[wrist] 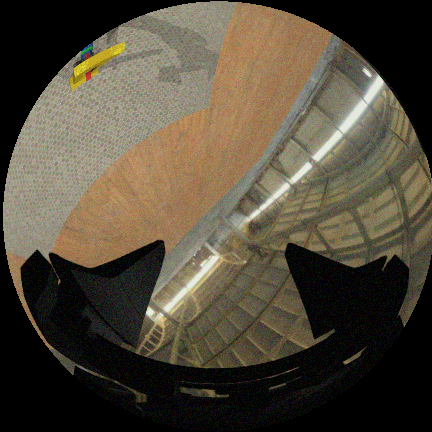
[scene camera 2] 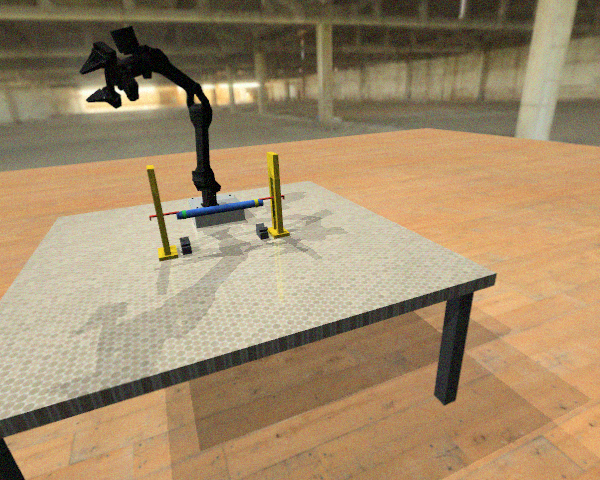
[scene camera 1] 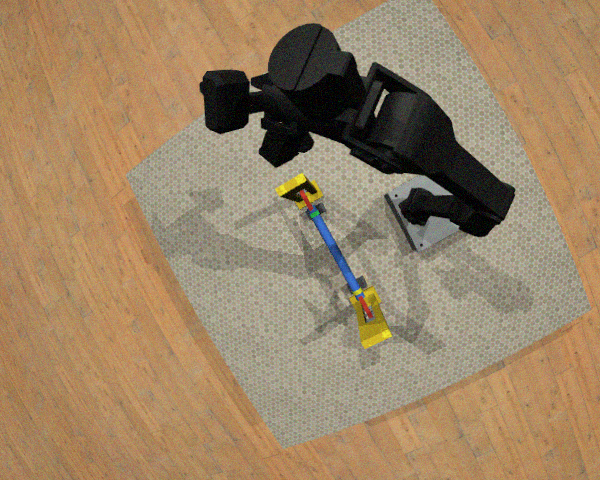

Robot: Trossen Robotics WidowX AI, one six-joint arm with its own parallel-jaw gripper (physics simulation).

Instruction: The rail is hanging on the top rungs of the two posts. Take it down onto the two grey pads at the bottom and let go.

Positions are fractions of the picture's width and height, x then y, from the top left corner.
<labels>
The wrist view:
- my gripper: 0.53, 0.58
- yellow post: 0.27, 0.11
</labels>
